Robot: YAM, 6 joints.
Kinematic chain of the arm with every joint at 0, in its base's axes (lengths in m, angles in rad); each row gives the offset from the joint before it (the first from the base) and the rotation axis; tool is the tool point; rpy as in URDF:
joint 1: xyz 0 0 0.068 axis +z
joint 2: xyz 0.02 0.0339 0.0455 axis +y
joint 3: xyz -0.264 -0.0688 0 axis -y
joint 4: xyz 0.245 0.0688 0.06 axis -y
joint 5: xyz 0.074 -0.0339 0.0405 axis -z
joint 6: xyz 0.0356 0 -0.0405 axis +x
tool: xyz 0 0 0 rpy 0 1.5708 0
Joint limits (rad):
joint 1: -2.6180..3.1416
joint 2: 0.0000..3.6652
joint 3: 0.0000..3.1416
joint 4: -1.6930..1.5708
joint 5: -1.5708..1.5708
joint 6: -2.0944..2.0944
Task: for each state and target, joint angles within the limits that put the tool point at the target. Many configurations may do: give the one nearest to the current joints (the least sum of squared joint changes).
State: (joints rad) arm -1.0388 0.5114 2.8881 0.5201 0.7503 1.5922
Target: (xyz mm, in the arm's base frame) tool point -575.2 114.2 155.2
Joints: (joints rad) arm -0.2386 0.2088 3.0568 0.5635 0.7786 1.5922
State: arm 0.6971 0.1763 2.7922 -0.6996 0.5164 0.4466
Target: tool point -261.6 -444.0 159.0
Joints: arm 0.9991 0.0000 3.1204 -1.3080 0.6037 0.4466
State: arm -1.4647 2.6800 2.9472 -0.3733 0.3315 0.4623
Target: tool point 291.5 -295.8 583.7
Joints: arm -0.7702 2.3182 3.1382 -0.2713 0.2654 0.4623
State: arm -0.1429 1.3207 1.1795 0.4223 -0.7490 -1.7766
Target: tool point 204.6 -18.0 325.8
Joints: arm -0.2149 0.8878 0.6560 0.2869 -0.8204 -1.7766
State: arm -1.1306 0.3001 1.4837 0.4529 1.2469 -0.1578
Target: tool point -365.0 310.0 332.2
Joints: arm -0.7781 0.0000 2.0142 0.8256 1.4642 -0.1578
